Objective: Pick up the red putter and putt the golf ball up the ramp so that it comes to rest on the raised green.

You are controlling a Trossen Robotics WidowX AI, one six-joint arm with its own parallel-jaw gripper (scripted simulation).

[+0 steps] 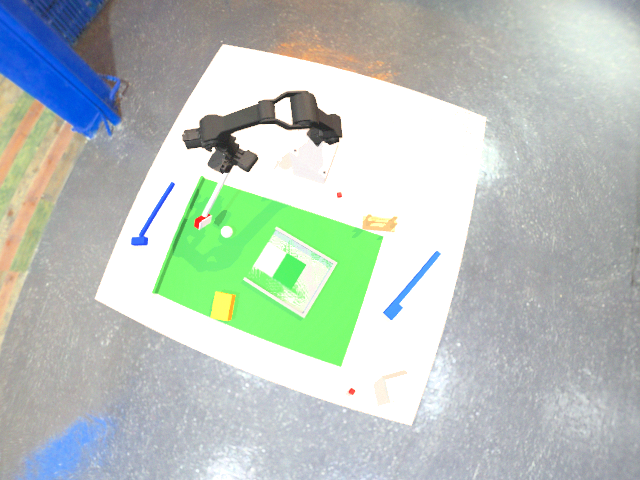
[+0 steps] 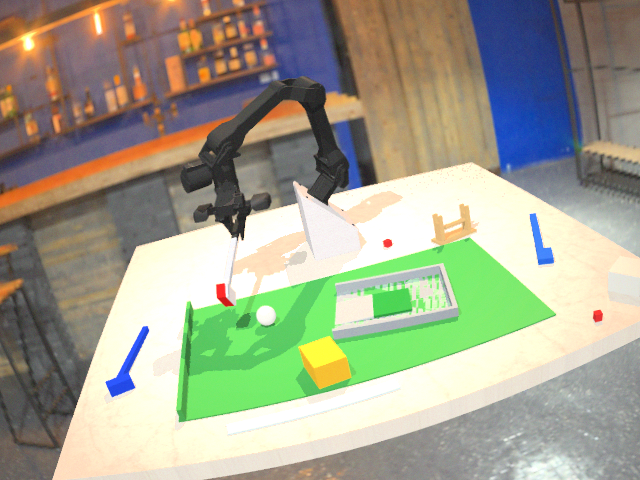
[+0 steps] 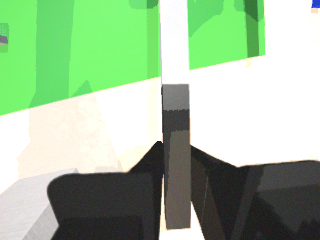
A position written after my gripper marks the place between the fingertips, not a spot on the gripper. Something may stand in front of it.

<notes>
My gripper [image 2: 239, 240] carries a red putter. Further things: a yellow block [image 2: 326, 364] and a green mat [image 1: 204, 262].
My gripper is seen too in image 1 [image 1: 236, 163] and in image 3 [image 3: 169, 145]. The green mat is seen too in image 3 [image 3: 57, 57]. Image 3 does not show the yellow block: it is out of frame.
</notes>
